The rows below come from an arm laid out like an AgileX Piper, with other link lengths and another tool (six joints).
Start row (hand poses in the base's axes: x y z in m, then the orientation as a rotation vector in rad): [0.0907 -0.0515 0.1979 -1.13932 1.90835 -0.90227]
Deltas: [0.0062 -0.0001 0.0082 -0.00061 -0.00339 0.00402]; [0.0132 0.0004 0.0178 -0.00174 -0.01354 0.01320]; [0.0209 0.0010 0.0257 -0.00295 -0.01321 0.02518]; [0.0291 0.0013 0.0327 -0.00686 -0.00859 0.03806]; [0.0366 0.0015 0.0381 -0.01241 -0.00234 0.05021]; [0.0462 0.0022 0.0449 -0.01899 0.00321 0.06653]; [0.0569 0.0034 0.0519 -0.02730 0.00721 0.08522]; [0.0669 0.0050 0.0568 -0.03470 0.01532 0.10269]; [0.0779 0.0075 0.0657 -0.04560 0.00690 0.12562]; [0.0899 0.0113 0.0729 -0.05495 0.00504 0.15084]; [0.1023 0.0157 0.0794 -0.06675 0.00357 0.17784]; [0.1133 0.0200 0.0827 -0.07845 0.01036 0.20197]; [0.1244 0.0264 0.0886 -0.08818 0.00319 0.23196]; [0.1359 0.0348 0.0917 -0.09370 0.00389 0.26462]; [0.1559 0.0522 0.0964 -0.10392 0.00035 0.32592]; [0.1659 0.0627 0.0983 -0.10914 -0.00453 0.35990]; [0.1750 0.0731 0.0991 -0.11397 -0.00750 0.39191]
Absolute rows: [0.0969 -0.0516 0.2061 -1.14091 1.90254 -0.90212]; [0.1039 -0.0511 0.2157 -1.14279 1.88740 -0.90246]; [0.1116 -0.0505 0.2236 -1.15391 1.87860 -0.89707]; [0.1198 -0.0502 0.2306 -1.17013 1.87182 -0.89224]; [0.1273 -0.0500 0.2360 -1.18774 1.86638 -0.88881]; [0.1369 -0.0493 0.2428 -1.20894 1.85690 -0.88439]; [0.1476 -0.0481 0.2498 -1.23202 1.84381 -0.88104]; [0.1576 -0.0465 0.2547 -1.25621 1.83495 -0.87563]; [0.1686 -0.0440 0.2636 -1.27575 1.80788 -0.87759]; [0.1806 -0.0402 0.2708 -1.30039 1.78442 -0.87381]; [0.1930 -0.0358 0.2773 -1.32788 1.75895 -0.87125]; [0.2040 -0.0315 0.2806 -1.35842 1.74183 -0.86665]; [0.2151 -0.0251 0.2865 -1.38259 1.70976 -0.86233]; [0.2266 -0.0167 0.2896 -1.41136 1.68256 -0.84879]; [0.2466 0.0007 0.2943 -1.46082 1.62718 -0.82488]; [0.2566 0.0112 0.2962 -1.48531 1.59412 -0.81221]; [0.2657 0.0216 0.2970 -1.50903 1.56398 -0.79939]
